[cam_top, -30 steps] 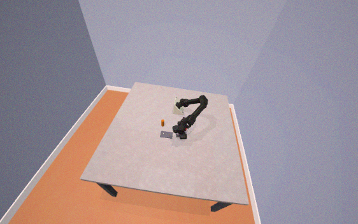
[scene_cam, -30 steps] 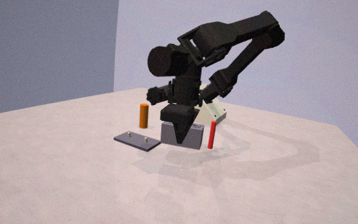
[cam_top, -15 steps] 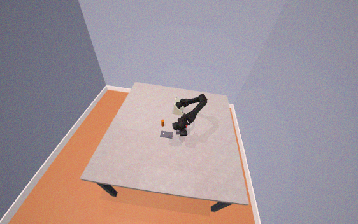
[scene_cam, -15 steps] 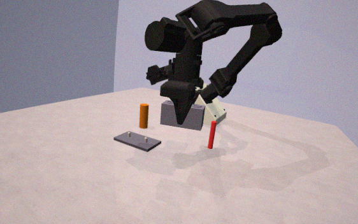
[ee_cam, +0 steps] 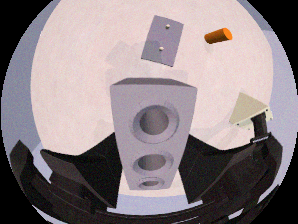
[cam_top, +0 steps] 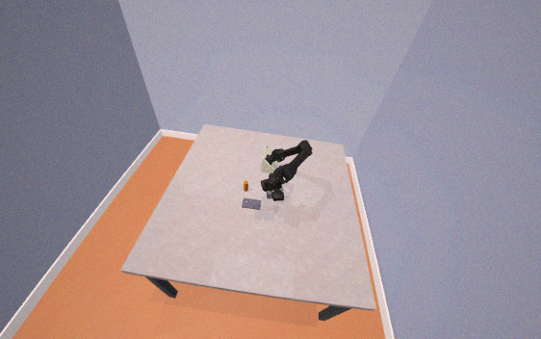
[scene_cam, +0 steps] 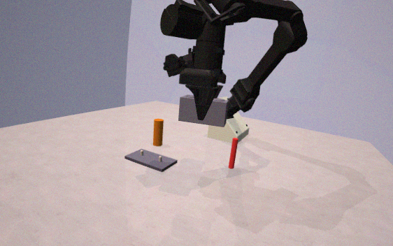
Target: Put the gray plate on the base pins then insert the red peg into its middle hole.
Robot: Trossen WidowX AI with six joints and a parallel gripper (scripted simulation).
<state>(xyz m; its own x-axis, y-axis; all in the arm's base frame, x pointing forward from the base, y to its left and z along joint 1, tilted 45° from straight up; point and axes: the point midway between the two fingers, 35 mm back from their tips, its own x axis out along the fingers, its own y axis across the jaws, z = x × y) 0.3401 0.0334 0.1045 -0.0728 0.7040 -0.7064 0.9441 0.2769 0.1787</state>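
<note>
Now: gripper tip 1 cm short of the dark base, 14 cm to the left of it and 13 cm above it. From my gripper tip the other things lie so: gray plate 3 cm above; orange cylinder 10 cm behind, 21 cm to the right, 10 cm below; red peg 10 cm behind, 4 cm to the left, 10 cm below.
</note>
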